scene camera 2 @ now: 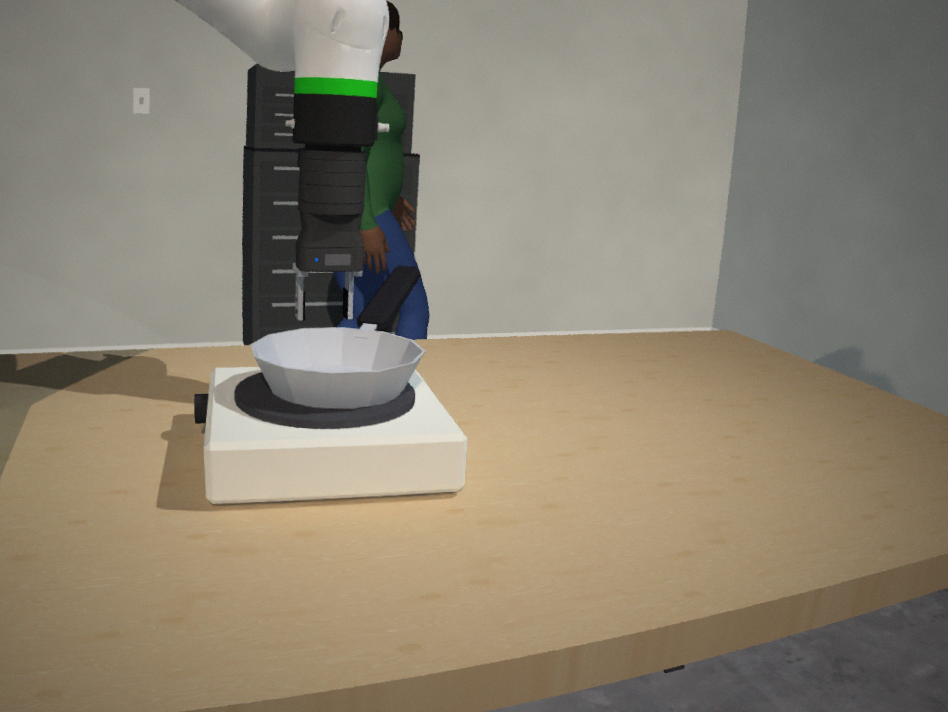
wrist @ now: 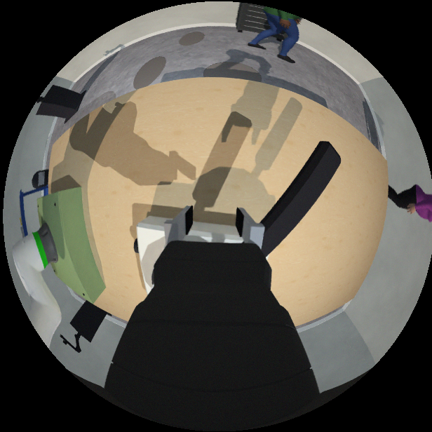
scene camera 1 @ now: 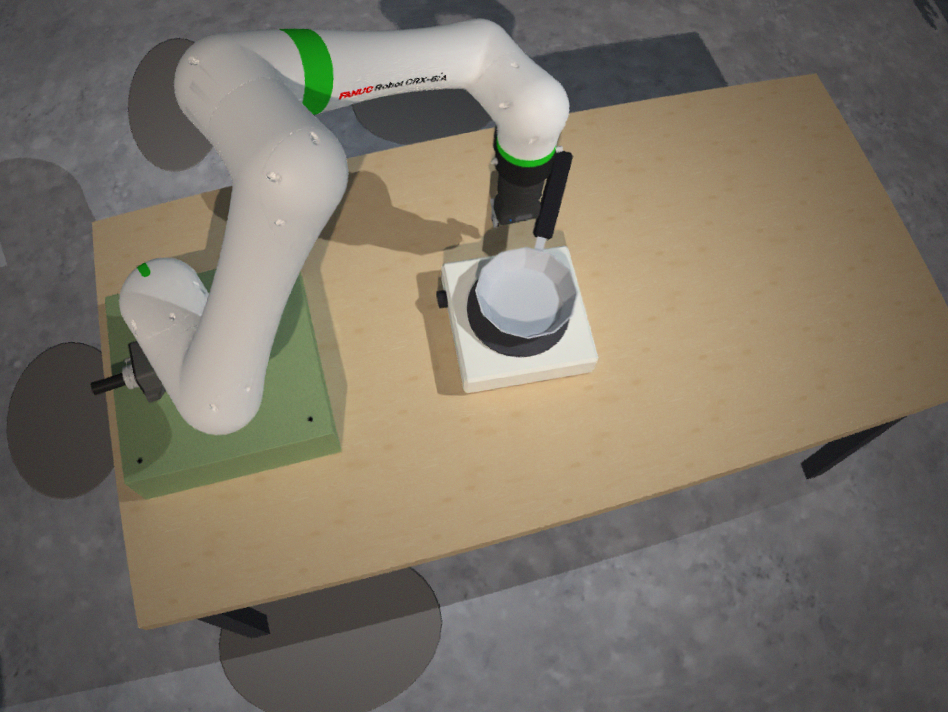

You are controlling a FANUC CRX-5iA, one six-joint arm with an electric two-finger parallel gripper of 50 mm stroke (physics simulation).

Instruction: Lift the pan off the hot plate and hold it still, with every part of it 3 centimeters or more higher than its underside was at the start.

white hot plate: scene camera 2 258, 447; wrist; scene camera 1
light grey pan: scene camera 2 335, 368; wrist; scene camera 1
same spot on white hot plate: [wrist: 150, 242] = [scene camera 1: 461, 274]
same spot on light grey pan: [wrist: 308, 184] = [scene camera 1: 553, 177]
